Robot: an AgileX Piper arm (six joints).
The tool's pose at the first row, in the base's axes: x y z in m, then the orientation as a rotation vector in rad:
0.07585 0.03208 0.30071 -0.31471 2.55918 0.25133
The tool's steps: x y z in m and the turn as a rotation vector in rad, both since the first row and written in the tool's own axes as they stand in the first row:
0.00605 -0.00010 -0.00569 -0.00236 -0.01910 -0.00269
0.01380 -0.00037 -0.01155 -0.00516 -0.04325 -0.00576
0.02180 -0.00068 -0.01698 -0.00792 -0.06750 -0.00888
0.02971 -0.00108 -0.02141 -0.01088 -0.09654 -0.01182
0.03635 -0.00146 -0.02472 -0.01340 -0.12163 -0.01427
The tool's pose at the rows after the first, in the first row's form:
0.06807 0.02958 0.30219 -0.31515 2.53967 0.25518
0.05885 0.02658 0.30287 -0.31519 2.51507 0.25987
0.04965 0.02360 0.30306 -0.31521 2.49036 0.26441
0.04104 0.02079 0.30244 -0.31408 2.46096 0.26960
0.03403 0.01849 0.30159 -0.31295 2.43557 0.27398

